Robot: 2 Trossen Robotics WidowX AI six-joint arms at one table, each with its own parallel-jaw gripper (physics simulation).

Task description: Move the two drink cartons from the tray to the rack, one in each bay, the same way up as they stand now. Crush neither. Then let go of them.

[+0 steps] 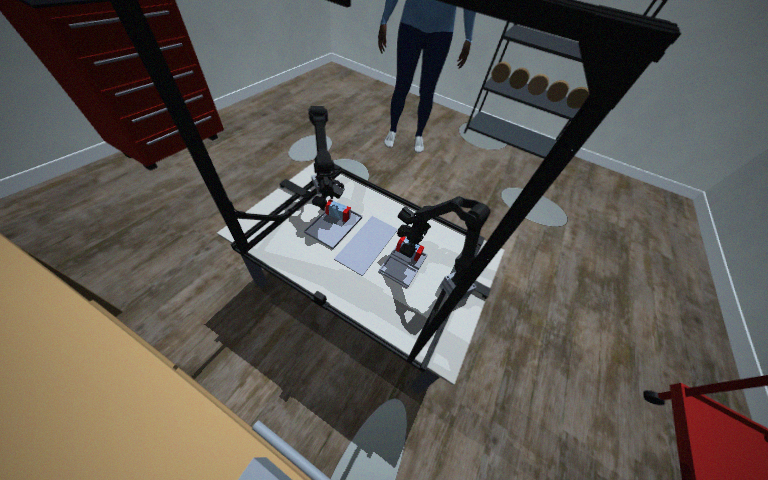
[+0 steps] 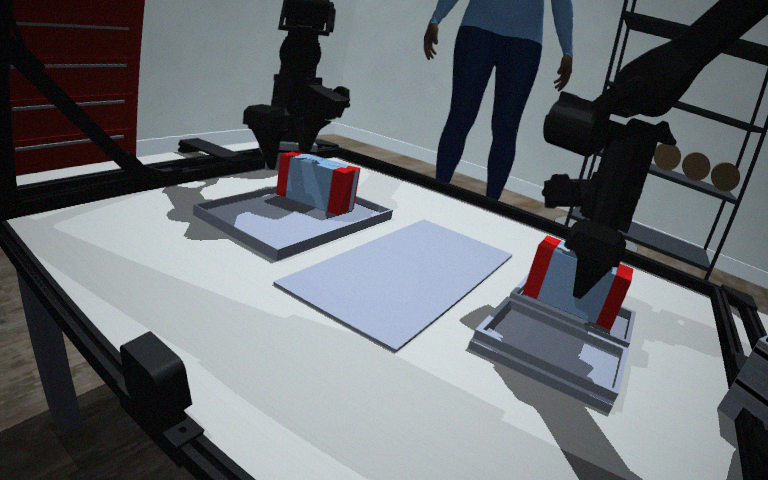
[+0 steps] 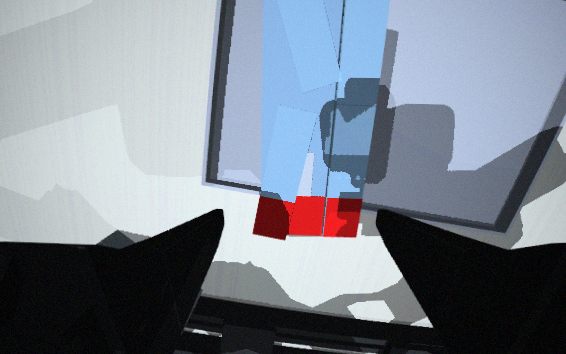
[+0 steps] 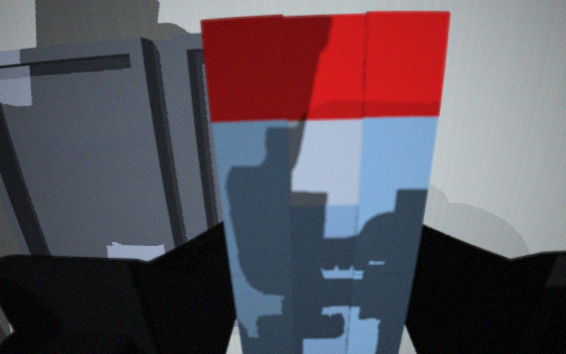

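Pixels of known places: left gripper, fingertip midpoint: point(image 1: 327, 204) point(image 2: 288, 164) point(image 3: 300, 216); right gripper, fingertip midpoint: point(image 2: 580, 290) point(image 4: 312, 218); left arm's base, link origin: point(image 2: 287, 138).
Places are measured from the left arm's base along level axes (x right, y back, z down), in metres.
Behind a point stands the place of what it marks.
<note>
A blue carton with red ends point(image 1: 338, 210) {z -0.015, x 0.013, y -0.267 m} point(image 2: 308, 183) {z 0.015, x 0.023, y -0.255 m} point(image 3: 290, 150) {z -0.018, x 0.010, y -0.219 m} stands on the tray point(image 1: 322, 234) {z 0.050, x 0.124, y -0.334 m} point(image 2: 334, 236) {z 0.050, x 0.015, y -0.376 m} point(image 3: 460, 65) {z 0.050, x 0.065, y -0.339 m}. My left gripper point(image 1: 329, 199) {z 0.002, x 0.043, y -0.194 m} point(image 2: 289, 158) {z 0.002, x 0.043, y -0.194 m} point(image 3: 300, 216) {z 0.002, x 0.043, y -0.194 m} is open above the carton's far end, one finger to each side, neither touching it. The other carton point(image 1: 419, 251) {z -0.023, x -0.237, y -0.648 m} point(image 2: 552, 285) {z 0.020, x -0.186, y -0.588 m} point(image 4: 325, 65) {z -0.022, x -0.193, y -0.555 m} is at the back bay of the rack point(image 1: 396, 279) {z 0.040, x -0.091, y -0.708 m} point(image 2: 543, 373) {z 0.046, x -0.082, y -0.699 m} point(image 4: 175, 100) {z 0.046, x -0.146, y -0.595 m}, leaning somewhat. My right gripper point(image 1: 408, 249) {z 0.021, x -0.224, y -0.603 m} point(image 2: 589, 283) {z 0.021, x -0.224, y -0.603 m} point(image 4: 312, 218) {z 0.021, x -0.224, y -0.603 m} is shut on its sides. The front bay is empty. Whether this carton's base touches the bay floor is hidden.
A flat blue-grey plate point(image 1: 365, 246) point(image 2: 396, 283) lies between the tray and the rack. A dark frame surrounds the white table, with a black block point(image 2: 155, 373) {z 0.003, x 0.248, y -0.684 m} on its front rail. A person point(image 1: 421, 73) point(image 2: 492, 96) stands behind the table.
</note>
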